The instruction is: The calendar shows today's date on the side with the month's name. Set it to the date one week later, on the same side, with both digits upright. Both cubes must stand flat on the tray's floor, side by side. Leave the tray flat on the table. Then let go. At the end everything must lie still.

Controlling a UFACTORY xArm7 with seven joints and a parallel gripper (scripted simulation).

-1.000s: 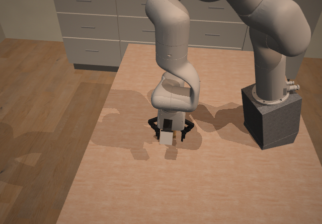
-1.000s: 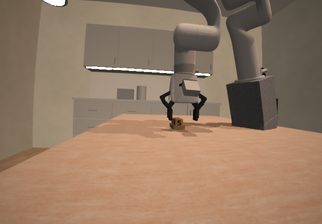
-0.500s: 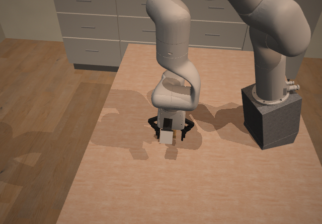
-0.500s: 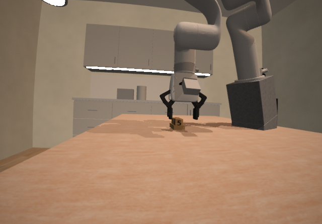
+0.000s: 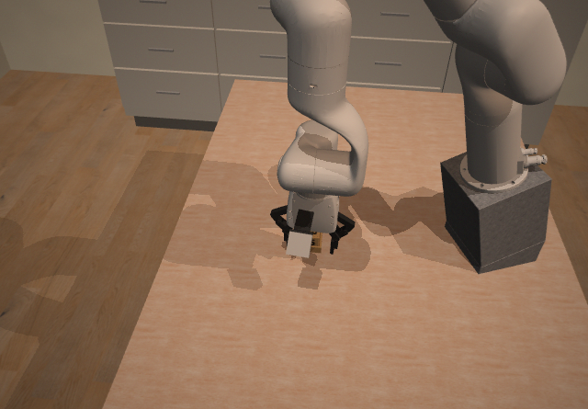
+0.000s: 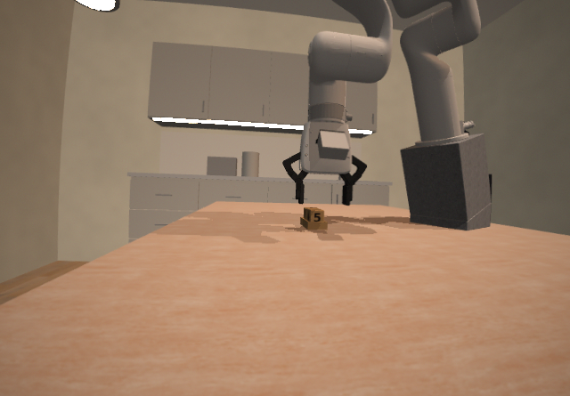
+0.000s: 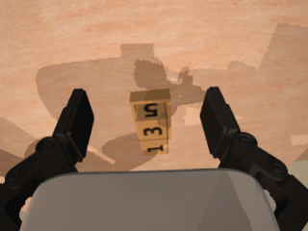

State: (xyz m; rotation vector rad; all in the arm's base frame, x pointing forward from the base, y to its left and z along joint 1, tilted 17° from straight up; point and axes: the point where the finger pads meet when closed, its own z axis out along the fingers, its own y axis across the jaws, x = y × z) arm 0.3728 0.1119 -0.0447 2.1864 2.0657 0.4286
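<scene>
My hand is 90 mm to the left of the wooden cube and 40 mm above it.
</scene>
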